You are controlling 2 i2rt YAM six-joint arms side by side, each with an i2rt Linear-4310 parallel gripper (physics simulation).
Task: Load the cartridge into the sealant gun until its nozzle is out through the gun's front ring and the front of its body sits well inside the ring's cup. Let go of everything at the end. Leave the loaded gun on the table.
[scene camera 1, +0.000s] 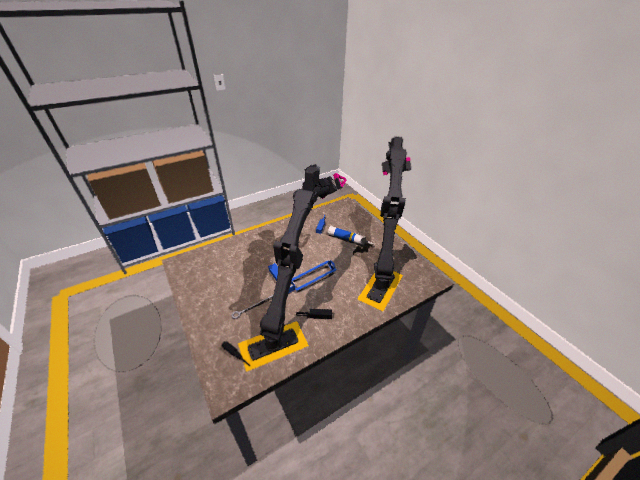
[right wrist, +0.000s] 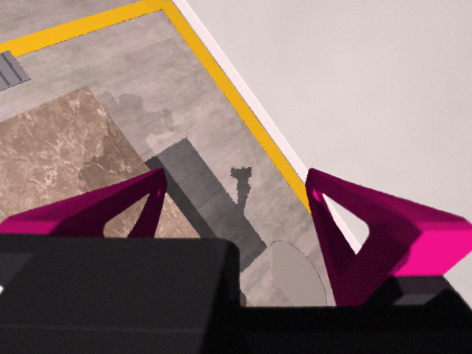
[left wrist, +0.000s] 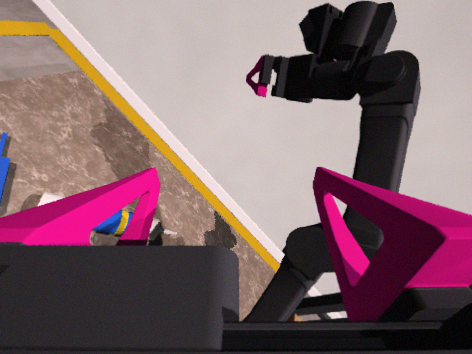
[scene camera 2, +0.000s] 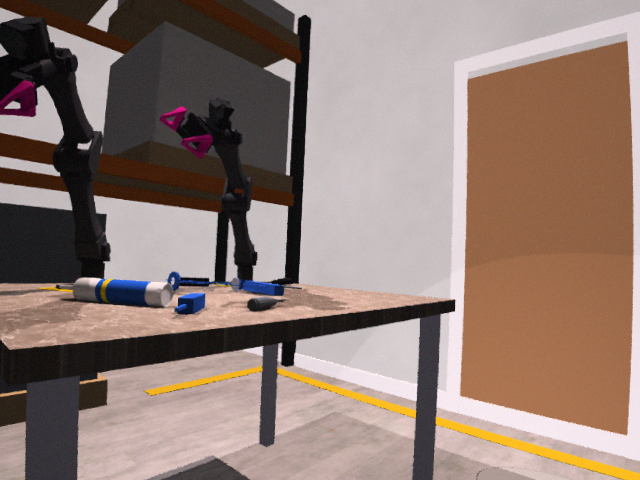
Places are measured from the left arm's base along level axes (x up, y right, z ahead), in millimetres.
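Pixels of known places: left gripper, fingertip midpoint: [scene camera 1: 338, 183] [left wrist: 236, 176] [scene camera 2: 171, 129]; right gripper, fingertip midpoint: [right wrist: 236, 176] [left wrist: 264, 81]; left arm's base, link origin: [scene camera 1: 273, 344]; right arm's base, link origin: [scene camera 1: 381, 286].
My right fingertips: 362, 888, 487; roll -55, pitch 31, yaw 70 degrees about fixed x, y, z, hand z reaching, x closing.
For each thing: its top centre in the pictures, then the offset to it from my right fingertips, as dx, dy, dz.
- blue-and-white cartridge, top centre: [left wrist: 123, 218] [scene camera 2: 112, 279] [scene camera 1: 351, 233] -312, -275, -47
- small blue block, top centre: [scene camera 2: 188, 296] [scene camera 1: 321, 221] -332, -369, +148
- dark-handled tool, top centre: [scene camera 2: 270, 296] -335, -561, +151
The blue-and-white cartridge [scene camera 1: 341, 234] [scene camera 2: 126, 291] lies on its side on the table, its nozzle toward the right arm's base; part of it shows through a finger in the left wrist view [left wrist: 114, 224]. The blue sealant gun [scene camera 1: 312, 276] [scene camera 2: 261, 287] lies apart from it on the table, partly hidden by the left arm in scene camera 1; its front ring [scene camera 2: 174, 280] stands upright and the cradle holds no cartridge. My left gripper [scene camera 1: 339, 179] [scene camera 2: 181, 134] [left wrist: 236, 176] is open and empty, high above the table. My right gripper [scene camera 1: 396, 166] [right wrist: 236, 176] is open and empty, also raised high.
A small blue block [scene camera 1: 321, 224] [scene camera 2: 192, 303] lies by the cartridge's white rear end. Black-handled tools [scene camera 1: 320, 313] [scene camera 1: 231, 349] lie near the left arm's base. Another dark-handled tool [scene camera 2: 261, 303] lies near the blue block in scene camera 2. A shelf unit [scene camera 1: 206, 124] stands beyond the table.
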